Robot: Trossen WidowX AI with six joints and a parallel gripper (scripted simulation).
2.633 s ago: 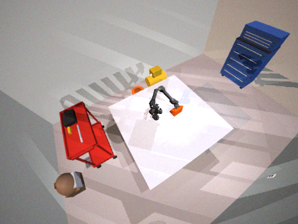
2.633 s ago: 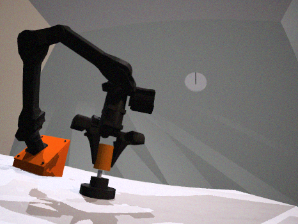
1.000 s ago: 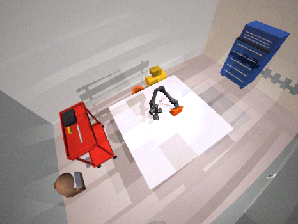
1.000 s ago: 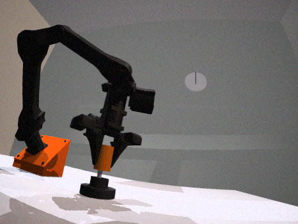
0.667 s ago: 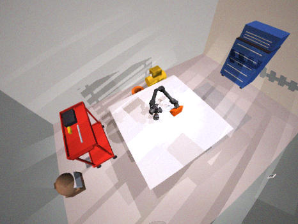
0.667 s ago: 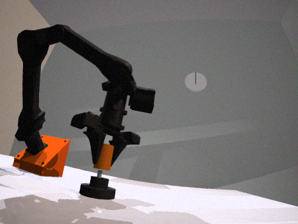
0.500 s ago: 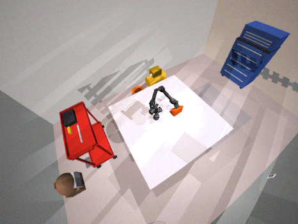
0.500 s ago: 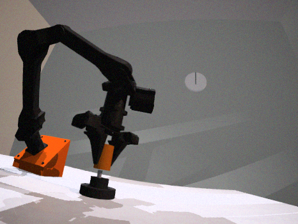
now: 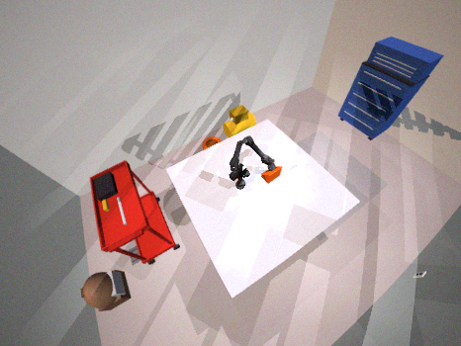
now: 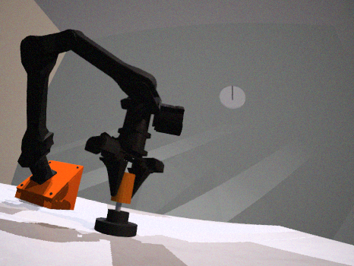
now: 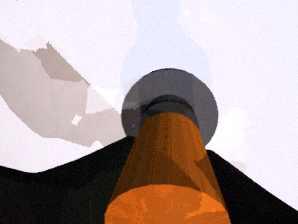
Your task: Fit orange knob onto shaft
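Right now my gripper tip is 30 mm below the orange knob. The rest, counted from my gripper tip: round black pedestal 40 mm below.
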